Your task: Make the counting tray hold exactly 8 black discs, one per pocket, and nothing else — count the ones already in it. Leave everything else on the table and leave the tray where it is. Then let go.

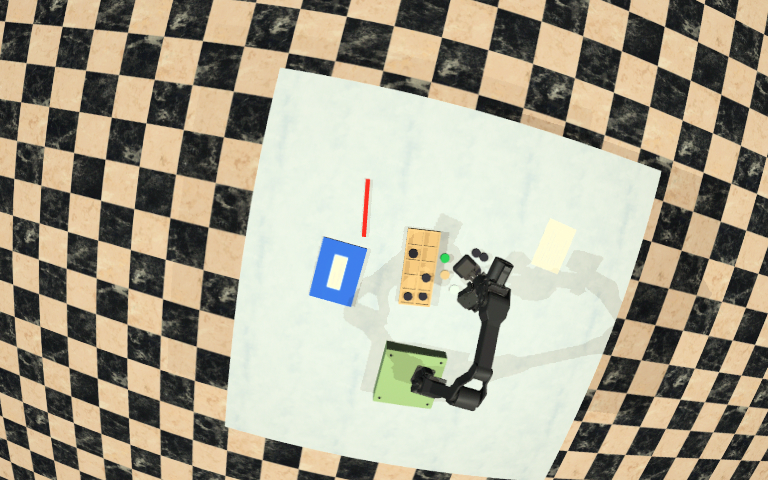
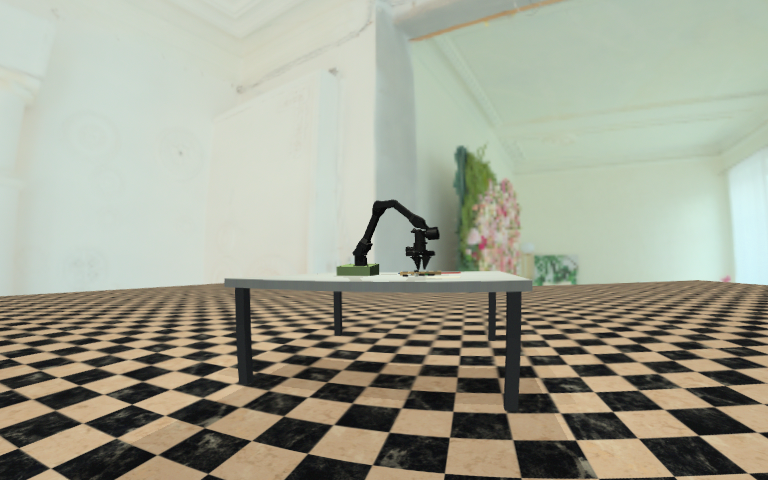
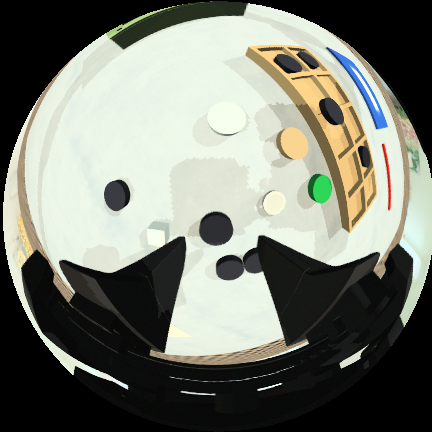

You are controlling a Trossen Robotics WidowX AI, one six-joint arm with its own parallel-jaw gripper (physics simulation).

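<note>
The wooden counting tray (image 1: 415, 236) (image 3: 336, 167) has two columns of pockets. Black discs sit in several pockets: one (image 1: 413, 253) (image 3: 364, 156) near the far end, one (image 1: 425, 277) (image 3: 331, 111) mid-tray, and a pair (image 1: 407, 296) (image 1: 422, 296) at the near end. My gripper (image 2: 421, 268) (image 3: 221, 241) is open, pointing down low over the table right of the tray. A loose black disc (image 3: 216, 228) shows between the fingertip lines, not gripped. Two more black discs (image 3: 229, 267) (image 3: 253, 260) lie close together beyond, one partly hidden by a finger. Another black disc (image 3: 117, 195) lies apart.
Beside the tray lie a green disc (image 1: 444, 258) (image 3: 320, 188), an orange disc (image 1: 444, 275) (image 3: 292, 143), a white disc (image 3: 227, 118) and a small cream disc (image 3: 274, 202). A white cube (image 3: 158, 234), blue panel (image 1: 321, 277), red bar (image 1: 365, 207) and cream card (image 1: 553, 246) are also present.
</note>
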